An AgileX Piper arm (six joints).
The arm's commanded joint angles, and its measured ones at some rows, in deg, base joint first. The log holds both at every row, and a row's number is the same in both.
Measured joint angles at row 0: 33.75, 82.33, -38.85, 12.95, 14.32, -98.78
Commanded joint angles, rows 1 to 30: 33.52, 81.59, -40.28, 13.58, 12.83, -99.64; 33.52, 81.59, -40.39, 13.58, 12.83, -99.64; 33.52, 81.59, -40.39, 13.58, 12.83, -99.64; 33.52, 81.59, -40.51, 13.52, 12.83, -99.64; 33.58, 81.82, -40.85, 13.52, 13.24, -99.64; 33.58, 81.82, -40.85, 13.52, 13.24, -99.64; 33.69, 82.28, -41.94, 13.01, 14.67, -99.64; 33.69, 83.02, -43.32, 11.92, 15.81, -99.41; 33.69, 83.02, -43.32, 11.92, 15.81, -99.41; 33.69, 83.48, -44.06, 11.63, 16.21, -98.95; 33.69, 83.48, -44.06, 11.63, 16.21, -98.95; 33.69, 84.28, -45.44, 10.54, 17.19, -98.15; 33.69, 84.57, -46.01, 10.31, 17.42, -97.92; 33.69, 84.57, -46.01, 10.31, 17.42, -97.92; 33.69, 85.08, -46.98, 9.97, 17.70, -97.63; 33.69, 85.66, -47.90, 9.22, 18.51, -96.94; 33.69, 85.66, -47.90, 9.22, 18.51, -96.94; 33.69, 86.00, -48.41, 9.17, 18.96, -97.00; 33.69, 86.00, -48.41, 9.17, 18.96, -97.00; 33.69, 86.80, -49.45, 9.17, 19.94, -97.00; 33.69, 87.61, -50.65, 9.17, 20.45, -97.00; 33.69, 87.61, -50.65, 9.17, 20.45, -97.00; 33.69, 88.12, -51.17, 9.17, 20.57, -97.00; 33.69, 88.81, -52.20, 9.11, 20.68, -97.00; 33.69, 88.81, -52.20, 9.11, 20.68, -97.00; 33.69, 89.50, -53.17, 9.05, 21.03, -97.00; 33.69, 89.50, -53.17, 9.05, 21.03, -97.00; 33.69, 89.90, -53.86, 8.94, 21.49, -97.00; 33.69, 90.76, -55.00, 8.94, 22.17, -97.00; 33.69, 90.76, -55.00, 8.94, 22.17, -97.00
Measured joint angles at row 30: 33.75, 90.47, -52.71, 8.82, 23.72, -97.00
